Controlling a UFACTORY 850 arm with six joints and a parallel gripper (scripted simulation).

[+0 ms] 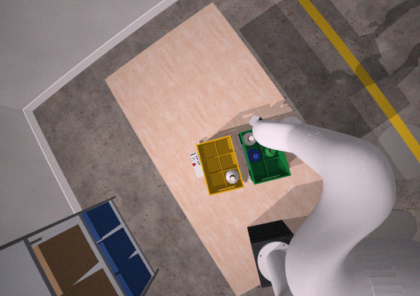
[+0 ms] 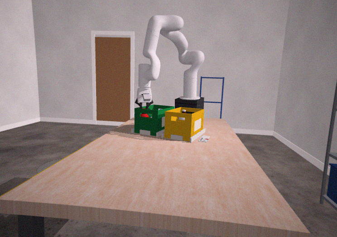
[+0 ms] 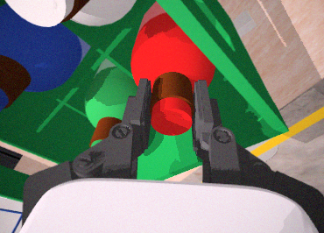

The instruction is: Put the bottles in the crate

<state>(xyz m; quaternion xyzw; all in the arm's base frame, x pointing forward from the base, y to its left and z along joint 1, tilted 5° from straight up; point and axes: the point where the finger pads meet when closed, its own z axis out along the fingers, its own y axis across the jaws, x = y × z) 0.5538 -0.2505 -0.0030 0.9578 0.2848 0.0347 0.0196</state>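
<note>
The red-label bottle is 70 mm below my hand. The rest, counted from my hand: blue-label bottle (70 mm behind, 110 mm to the left, 80 mm below); then green bottle (80 mm behind, 20 mm to the left, 80 mm below); then green crate (70 mm behind, 60 mm to the left, 80 mm below).
</note>
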